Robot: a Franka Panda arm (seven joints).
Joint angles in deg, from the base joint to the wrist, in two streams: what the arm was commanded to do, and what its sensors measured. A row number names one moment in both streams.
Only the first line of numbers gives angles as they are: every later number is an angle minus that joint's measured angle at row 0.
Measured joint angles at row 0: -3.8, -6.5, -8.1, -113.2, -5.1, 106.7, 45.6
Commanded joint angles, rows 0 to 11: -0.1, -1.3, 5.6, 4.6, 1.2, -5.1, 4.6; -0.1, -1.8, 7.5, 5.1, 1.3, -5.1, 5.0; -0.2, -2.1, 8.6, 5.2, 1.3, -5.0, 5.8; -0.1, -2.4, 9.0, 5.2, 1.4, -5.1, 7.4; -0.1, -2.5, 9.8, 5.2, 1.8, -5.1, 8.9; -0.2, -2.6, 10.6, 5.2, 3.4, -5.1, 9.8; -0.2, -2.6, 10.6, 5.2, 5.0, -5.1, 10.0; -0.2, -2.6, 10.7, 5.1, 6.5, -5.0, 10.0; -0.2, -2.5, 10.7, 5.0, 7.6, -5.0, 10.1; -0.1, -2.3, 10.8, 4.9, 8.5, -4.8, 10.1; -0.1, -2.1, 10.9, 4.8, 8.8, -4.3, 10.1; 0.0, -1.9, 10.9, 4.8, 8.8, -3.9, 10.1
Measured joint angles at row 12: 0.5, -2.3, 10.2, 4.6, 7.5, -3.8, 9.3
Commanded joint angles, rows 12 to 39: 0.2, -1.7, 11.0, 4.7, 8.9, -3.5, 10.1; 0.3, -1.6, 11.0, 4.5, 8.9, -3.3, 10.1; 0.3, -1.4, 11.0, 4.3, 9.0, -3.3, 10.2; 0.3, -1.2, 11.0, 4.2, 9.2, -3.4, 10.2; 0.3, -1.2, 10.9, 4.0, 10.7, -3.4, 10.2; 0.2, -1.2, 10.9, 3.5, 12.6, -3.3, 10.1; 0.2, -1.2, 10.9, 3.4, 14.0, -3.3, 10.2; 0.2, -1.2, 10.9, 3.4, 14.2, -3.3, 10.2; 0.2, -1.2, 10.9, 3.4, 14.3, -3.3, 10.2; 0.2, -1.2, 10.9, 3.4, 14.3, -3.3, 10.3; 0.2, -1.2, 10.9, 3.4, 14.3, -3.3, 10.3; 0.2, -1.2, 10.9, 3.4, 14.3, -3.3, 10.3; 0.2, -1.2, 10.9, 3.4, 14.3, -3.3, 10.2; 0.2, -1.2, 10.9, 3.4, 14.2, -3.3, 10.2; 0.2, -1.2, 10.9, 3.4, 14.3, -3.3, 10.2; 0.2, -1.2, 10.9, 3.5, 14.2, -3.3, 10.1; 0.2, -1.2, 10.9, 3.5, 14.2, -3.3, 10.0; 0.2, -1.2, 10.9, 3.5, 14.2, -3.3, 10.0; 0.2, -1.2, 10.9, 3.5, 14.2, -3.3, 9.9; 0.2, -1.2, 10.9, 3.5, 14.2, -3.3, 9.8; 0.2, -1.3, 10.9, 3.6, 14.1, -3.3, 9.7; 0.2, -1.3, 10.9, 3.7, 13.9, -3.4, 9.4; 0.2, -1.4, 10.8, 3.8, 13.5, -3.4, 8.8; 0.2, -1.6, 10.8, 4.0, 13.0, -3.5, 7.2; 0.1, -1.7, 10.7, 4.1, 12.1, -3.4, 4.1; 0.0, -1.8, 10.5, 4.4, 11.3, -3.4, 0.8; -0.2, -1.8, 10.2, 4.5, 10.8, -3.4, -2.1; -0.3, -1.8, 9.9, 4.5, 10.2, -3.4, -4.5
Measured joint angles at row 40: 0.4, -1.1, 10.3, 4.3, 12.2, -3.7, 2.7
